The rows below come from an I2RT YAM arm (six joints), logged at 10 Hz.
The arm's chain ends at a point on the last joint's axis. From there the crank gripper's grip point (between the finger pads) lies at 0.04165 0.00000 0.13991 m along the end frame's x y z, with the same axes.
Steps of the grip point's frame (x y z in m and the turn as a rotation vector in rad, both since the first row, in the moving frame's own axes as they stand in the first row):
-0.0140 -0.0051 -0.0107 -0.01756 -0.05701 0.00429
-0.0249 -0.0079 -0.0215 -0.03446 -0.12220 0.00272
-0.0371 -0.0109 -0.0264 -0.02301 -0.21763 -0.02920
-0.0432 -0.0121 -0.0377 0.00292 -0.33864 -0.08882
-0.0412 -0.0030 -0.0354 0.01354 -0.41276 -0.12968
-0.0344 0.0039 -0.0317 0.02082 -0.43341 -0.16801
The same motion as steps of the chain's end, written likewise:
-0.0060 -0.0077 -0.0128 -0.01756 -0.05701 0.00429
-0.0075 -0.0129 -0.0254 -0.03446 -0.12220 0.00272
-0.0059 -0.0134 -0.0321 -0.02301 -0.21763 -0.02920
0.0058 -0.0101 -0.0436 0.00292 -0.33864 -0.08882
0.0187 0.0005 -0.0403 0.01354 -0.41276 -0.12968
0.0287 0.0086 -0.0361 0.02082 -0.43341 -0.16801

